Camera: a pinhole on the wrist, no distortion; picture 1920 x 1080 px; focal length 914.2 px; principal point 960.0 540.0 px. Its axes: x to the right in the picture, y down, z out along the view. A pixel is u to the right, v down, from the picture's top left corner.
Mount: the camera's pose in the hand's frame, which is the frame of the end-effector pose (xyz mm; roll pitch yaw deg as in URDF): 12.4 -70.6 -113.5 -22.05 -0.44 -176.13
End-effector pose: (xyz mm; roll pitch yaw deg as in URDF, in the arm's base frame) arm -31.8 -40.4 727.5 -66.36 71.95 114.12
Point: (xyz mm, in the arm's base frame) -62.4 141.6 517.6
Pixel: outside the picture
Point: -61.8 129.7 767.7
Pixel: 996.2 762.8
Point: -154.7 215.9 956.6
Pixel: 1412.6 868.3
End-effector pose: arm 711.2 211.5 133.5 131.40 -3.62 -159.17
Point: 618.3 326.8 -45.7
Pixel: 896.4 86.1
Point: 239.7 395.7 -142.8
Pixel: 342.6 78.2
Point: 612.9 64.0 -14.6
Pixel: 375.1 856.4
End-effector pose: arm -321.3 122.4 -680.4 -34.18 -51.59 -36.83
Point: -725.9 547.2 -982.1
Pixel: outside the picture
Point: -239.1 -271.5 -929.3
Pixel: behind the camera
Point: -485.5 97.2 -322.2
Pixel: 512.4 752.3
